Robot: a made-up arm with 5 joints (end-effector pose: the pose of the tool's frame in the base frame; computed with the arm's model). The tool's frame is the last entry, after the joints. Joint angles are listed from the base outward.
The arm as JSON. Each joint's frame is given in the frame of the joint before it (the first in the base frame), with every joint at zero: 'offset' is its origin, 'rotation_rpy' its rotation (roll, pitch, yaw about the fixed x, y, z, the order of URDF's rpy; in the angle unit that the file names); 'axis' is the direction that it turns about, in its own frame. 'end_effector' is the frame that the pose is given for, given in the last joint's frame.
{
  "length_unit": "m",
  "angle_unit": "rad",
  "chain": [
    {
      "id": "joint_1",
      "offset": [
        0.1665,
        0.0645,
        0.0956
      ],
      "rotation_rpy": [
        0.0,
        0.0,
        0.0
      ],
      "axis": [
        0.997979,
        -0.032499,
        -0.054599
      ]
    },
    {
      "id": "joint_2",
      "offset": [
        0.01,
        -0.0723,
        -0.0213
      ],
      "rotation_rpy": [
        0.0,
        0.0,
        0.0
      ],
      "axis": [
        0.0,
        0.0,
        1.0
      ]
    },
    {
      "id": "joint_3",
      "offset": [
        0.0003,
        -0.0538,
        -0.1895
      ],
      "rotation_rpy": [
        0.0,
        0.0,
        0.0
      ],
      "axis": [
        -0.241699,
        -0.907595,
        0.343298
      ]
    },
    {
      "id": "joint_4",
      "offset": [
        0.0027,
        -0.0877,
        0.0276
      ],
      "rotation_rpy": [
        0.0,
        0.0,
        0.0
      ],
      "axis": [
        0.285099,
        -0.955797,
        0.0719
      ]
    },
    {
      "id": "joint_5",
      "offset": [
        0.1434,
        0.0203,
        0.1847
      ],
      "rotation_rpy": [
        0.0,
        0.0,
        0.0
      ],
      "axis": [
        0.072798,
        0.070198,
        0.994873
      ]
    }
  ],
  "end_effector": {
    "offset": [
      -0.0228,
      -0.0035,
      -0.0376
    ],
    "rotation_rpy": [
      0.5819,
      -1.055,
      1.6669
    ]
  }
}
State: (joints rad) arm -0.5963 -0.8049 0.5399 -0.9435 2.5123
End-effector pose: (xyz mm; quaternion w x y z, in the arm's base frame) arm 261.9 -223.6 159.1 0.1124 -0.7847 -0.3408 -0.5054
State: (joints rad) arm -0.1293 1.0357 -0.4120 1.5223 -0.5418
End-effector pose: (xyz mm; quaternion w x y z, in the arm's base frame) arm 303.2 -176.3 102.2 0.0160 0.4906 -0.4761 0.7297
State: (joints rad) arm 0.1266 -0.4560 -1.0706 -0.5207 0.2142
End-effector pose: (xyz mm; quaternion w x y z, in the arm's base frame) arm 219.4 -190.4 -251.8 0.3256 0.9310 -0.1630 0.0266
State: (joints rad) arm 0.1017 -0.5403 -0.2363 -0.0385 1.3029
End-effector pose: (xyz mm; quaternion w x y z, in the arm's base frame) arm 235.7 -225.5 -14.5 0.0773 0.6697 -0.0812 0.7341
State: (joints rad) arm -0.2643 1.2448 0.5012 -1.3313 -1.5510
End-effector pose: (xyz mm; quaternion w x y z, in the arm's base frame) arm 316.7 100.8 -118.0 0.6797 -0.0319 0.0917 0.7270
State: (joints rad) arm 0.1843 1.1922 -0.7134 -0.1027 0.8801
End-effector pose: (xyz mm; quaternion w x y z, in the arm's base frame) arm 427.1 118.5 -75.3 0.2738 -0.6778 -0.4082 -0.5468
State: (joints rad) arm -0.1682 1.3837 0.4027 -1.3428 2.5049
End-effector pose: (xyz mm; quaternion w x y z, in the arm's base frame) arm 335.5 142.3 -135.5 0.5687 -0.4466 -0.6648 0.1875
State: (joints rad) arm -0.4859 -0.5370 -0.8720 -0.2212 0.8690
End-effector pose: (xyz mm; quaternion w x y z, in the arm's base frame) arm 231.9 -338.5 44.1 0.4071 0.7936 -0.1495 0.4268
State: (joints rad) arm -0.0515 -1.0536 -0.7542 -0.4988 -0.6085
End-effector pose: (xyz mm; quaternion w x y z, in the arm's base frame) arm 128.6 -251.7 -146.2 0.7180 0.5892 -0.2899 -0.2307
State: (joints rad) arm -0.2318 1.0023 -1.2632 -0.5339 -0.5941
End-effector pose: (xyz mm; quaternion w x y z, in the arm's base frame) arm 377.5 -79.7 -226.1 0.6654 0.4884 0.5323 0.1881
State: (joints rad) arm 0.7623 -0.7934 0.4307 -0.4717 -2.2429
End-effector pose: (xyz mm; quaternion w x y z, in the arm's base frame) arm 239.9 -68.3 -97.7 0.8390 0.0614 -0.2913 -0.4555
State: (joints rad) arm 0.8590 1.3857 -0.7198 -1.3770 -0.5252
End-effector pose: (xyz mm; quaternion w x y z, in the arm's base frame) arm 333.4 322.7 -165.1 0.3569 0.4771 0.5316 0.6020
